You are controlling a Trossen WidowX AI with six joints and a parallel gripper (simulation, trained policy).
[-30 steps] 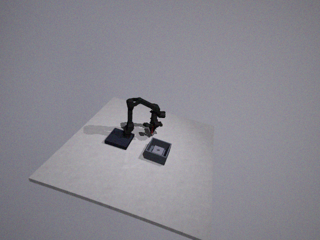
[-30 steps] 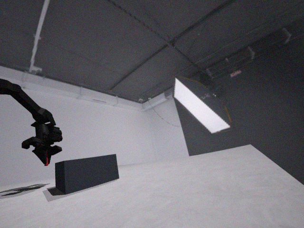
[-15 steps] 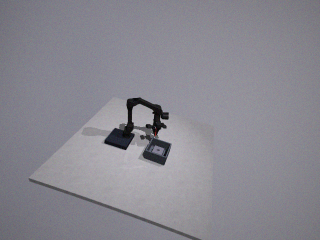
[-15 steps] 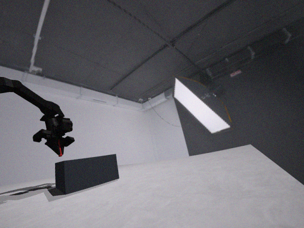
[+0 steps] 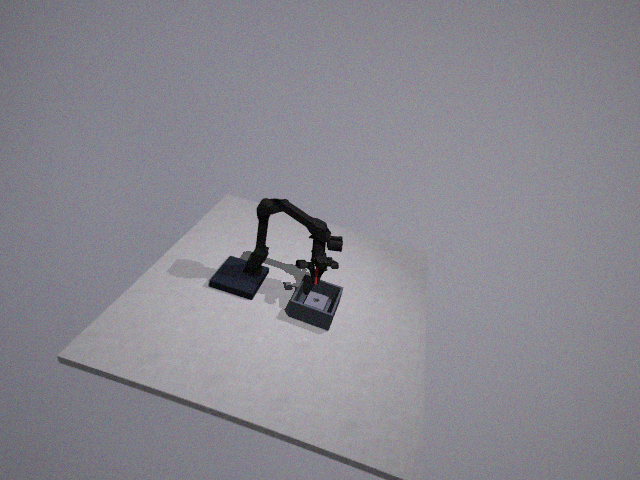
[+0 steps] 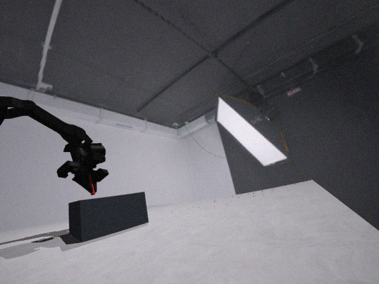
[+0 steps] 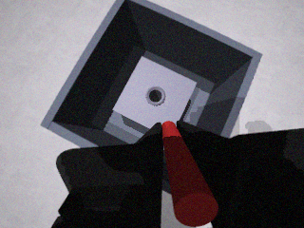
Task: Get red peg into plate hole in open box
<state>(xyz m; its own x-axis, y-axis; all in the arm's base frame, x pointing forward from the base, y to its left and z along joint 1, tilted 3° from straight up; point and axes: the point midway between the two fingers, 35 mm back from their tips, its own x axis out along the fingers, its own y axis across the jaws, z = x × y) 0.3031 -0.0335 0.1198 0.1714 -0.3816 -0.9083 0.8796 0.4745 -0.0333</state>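
The red peg is 30 mm above my gripper tip, 10 mm to the left of it and 10 mm behind it. Also, from my gripper tip: box: 100 mm below, 40 mm to the right, 30 mm ahead; light plate: 80 mm below, 40 mm to the right, 30 mm ahead.
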